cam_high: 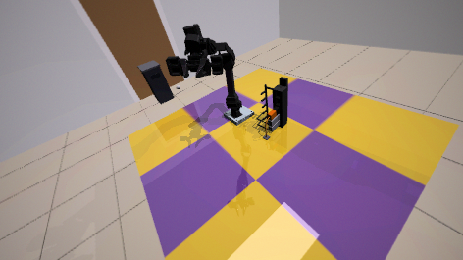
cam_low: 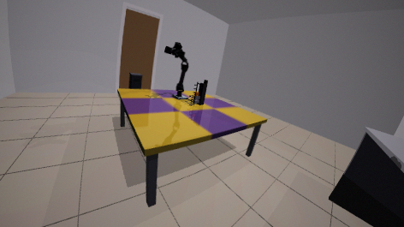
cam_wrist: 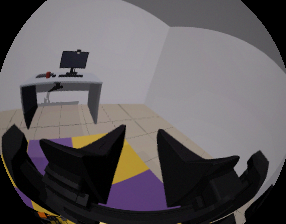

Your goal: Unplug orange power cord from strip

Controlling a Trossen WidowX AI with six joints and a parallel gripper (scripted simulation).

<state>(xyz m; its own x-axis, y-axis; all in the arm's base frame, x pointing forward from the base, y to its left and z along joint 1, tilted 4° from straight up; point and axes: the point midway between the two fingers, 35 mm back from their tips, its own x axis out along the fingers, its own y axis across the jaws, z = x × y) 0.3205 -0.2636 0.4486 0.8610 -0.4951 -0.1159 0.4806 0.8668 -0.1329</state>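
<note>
Now: gripper tip 8 cm past the orange plug, 37 cm to the right of it and 37 cm above it.
</note>
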